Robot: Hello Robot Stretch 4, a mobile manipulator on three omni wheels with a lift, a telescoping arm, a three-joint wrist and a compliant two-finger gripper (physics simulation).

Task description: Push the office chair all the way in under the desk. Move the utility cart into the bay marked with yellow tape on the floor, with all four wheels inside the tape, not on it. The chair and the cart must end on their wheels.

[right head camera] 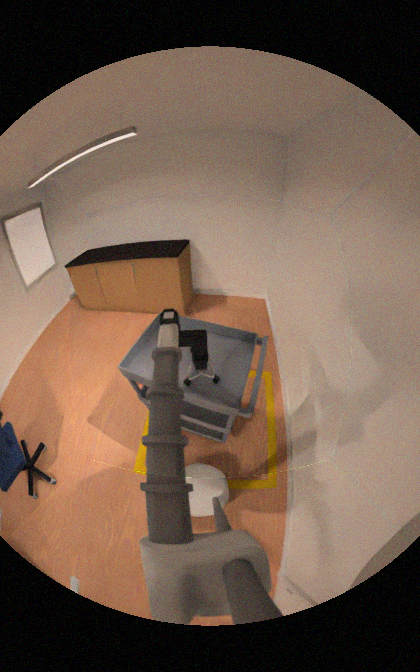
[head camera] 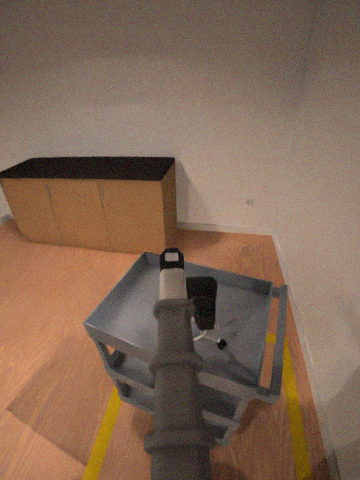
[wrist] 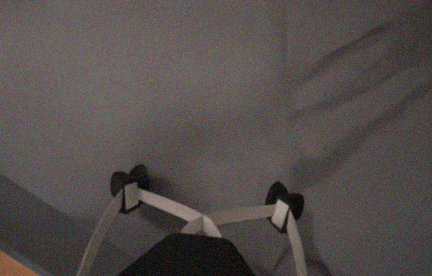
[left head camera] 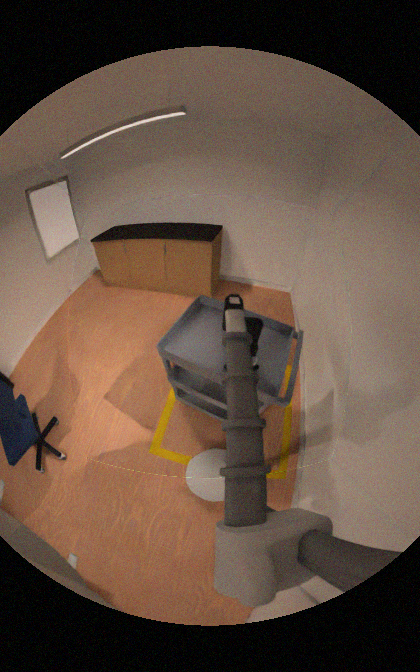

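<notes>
The grey utility cart stands upright, turned at an angle over the far part of the yellow tape bay. Its wheels are hidden, so I cannot tell where they stand relative to the tape. My gripper is open and empty, pointing down over the cart's top tray; contact with the tray is unclear. The blue office chair is partly in view at the left, its black star base on the floor. The desk cannot be made out with certainty.
A low wooden cabinet with a black top stands against the back wall. The right wall runs close beside the cart and bay. A white round object overlaps the near tape line in view. A grey surface crosses the lower left.
</notes>
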